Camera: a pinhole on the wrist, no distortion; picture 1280 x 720 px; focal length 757.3 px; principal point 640.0 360.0 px. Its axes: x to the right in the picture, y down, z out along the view. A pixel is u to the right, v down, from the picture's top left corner.
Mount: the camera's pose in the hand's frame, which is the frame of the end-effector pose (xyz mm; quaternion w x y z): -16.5 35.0 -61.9 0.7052 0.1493 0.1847 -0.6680
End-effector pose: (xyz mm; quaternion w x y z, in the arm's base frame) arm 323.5 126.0 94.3 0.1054 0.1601 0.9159 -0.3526
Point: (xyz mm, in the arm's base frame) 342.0 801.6 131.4
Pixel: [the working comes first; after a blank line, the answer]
In the camera's frame: -174.5 177.4 -559.9

behind the camera
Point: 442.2 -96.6 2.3
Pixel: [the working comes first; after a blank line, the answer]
In the camera's frame: -57.2 -130.0 291.7

491.6 22.6
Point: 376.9 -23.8 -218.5
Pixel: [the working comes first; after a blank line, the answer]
In the camera's frame: -244.2 20.0 320.6

63.2 407.3
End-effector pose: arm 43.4 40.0 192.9 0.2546 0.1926 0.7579 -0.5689
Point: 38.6 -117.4 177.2
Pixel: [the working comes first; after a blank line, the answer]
In the camera's frame: -36.3 17.2 225.1

517.7 417.9
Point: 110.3 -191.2 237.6
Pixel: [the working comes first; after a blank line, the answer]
In the camera's frame: -49.7 -80.4 292.3

511.2 151.6
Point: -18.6 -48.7 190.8
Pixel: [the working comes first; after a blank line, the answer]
In the camera's frame: 23.0 55.9 168.9

743.3 610.5
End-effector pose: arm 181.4 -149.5 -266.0 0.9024 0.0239 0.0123 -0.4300
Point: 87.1 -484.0 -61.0
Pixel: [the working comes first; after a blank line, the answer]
In the camera's frame: 154.1 177.3 407.7

926.2 689.3
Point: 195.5 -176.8 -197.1
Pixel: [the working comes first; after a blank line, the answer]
In the camera's frame: -24.5 36.3 137.8

505.2 559.3
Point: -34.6 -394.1 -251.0
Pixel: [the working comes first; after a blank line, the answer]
In the camera's frame: 277.4 43.7 246.7

outside the picture
